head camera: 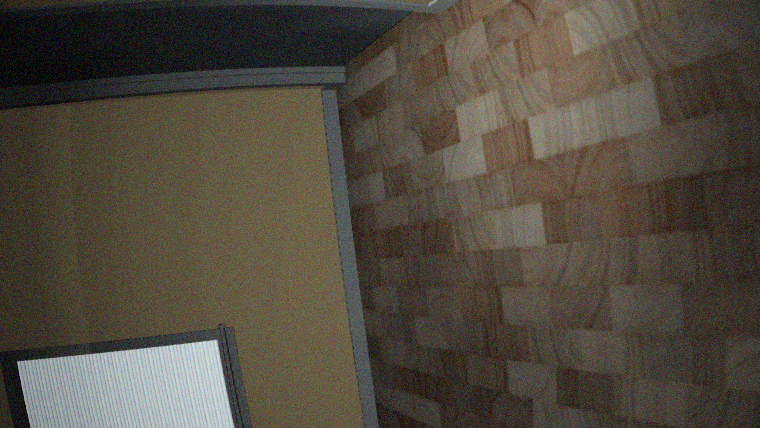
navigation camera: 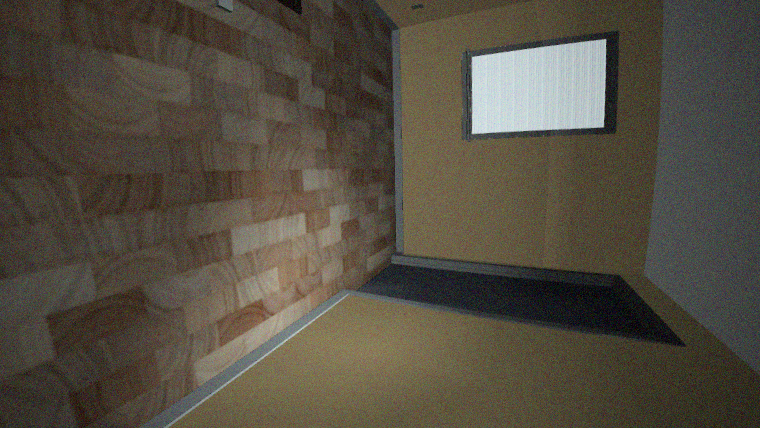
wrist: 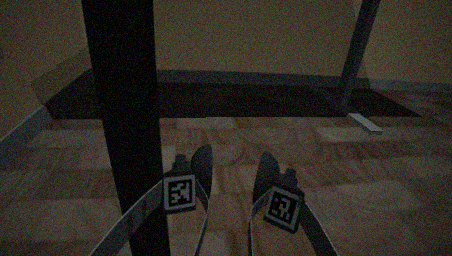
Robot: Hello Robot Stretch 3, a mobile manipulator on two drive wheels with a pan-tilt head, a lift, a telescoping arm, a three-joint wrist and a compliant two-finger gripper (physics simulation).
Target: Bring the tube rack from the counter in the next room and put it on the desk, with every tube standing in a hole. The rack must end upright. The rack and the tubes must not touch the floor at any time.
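Places are measured from the robot's base along level axes (x ahead, y left, z up), in metres.
Pixels of known places: gripper, between the fingertips: point(wrist: 234, 166).
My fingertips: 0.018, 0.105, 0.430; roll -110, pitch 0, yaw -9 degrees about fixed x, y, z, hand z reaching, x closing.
Behind a point stands the place of what it marks, as x, y, z.
My gripper point(wrist: 234, 166) @[0.018, 0.105, 0.430] is open in the wrist view, its two dark fingertips apart with wooden floor showing between them. A grey upright leg point(wrist: 357, 55) @[0.832, 1.246, 0.345] with a pale flat foot point(wrist: 365, 123) stands at the right of the wrist view. It may belong to the desk; its top is out of view. The tube rack, the tubes and the counter do not show in these views.
Head and navigation pictures are turned sideways. A dark doorway or door point(head camera: 159, 45) @[2.623, -0.722, 1.092] point(navigation camera: 510, 297) @[2.535, -0.731, 1.279] stands in the yellow wall point(navigation camera: 404, 372) @[1.275, -0.787, 0.814]. A bright framed window or panel point(head camera: 127, 388) @[3.023, 0.943, 1.409] point(navigation camera: 537, 87) @[3.002, 1.131, 1.456] is on another wall. A dark mat point(wrist: 250, 102) @[0.254, 1.278, 0.000] and black bar point(wrist: 127, 100) show.
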